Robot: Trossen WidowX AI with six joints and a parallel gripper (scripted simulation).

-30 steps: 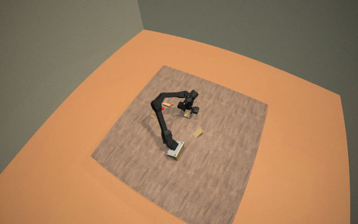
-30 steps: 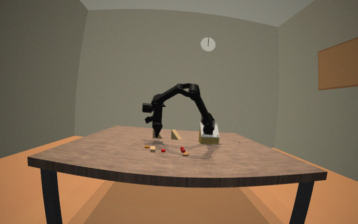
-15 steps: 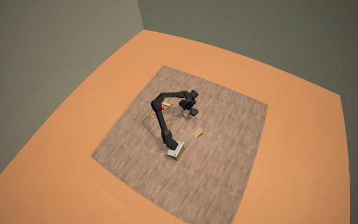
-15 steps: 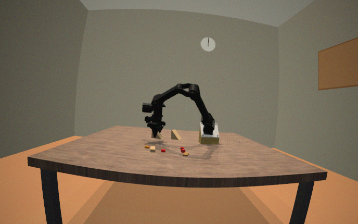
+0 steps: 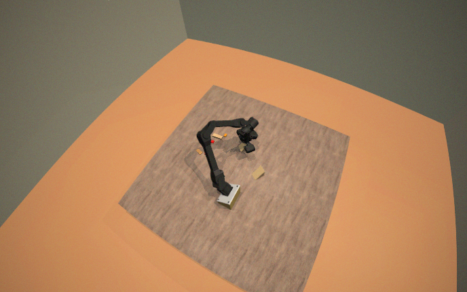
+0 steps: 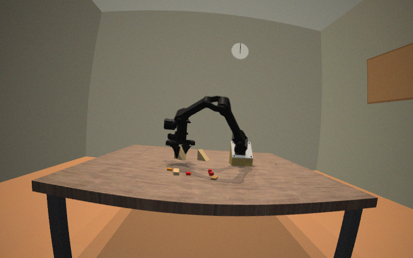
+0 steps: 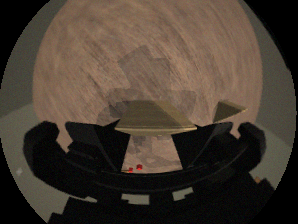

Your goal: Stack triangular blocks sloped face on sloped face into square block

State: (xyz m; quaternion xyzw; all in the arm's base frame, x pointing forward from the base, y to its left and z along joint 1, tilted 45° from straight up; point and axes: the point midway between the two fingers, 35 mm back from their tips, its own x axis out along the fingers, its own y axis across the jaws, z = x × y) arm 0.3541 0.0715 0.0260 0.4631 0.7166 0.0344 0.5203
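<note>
The triangular block lies 1 cm above my gripper tip. From my gripper tip the other things lie so: orange piece (19 cm to the left, 3 cm below, 3 cm ahead).
</note>
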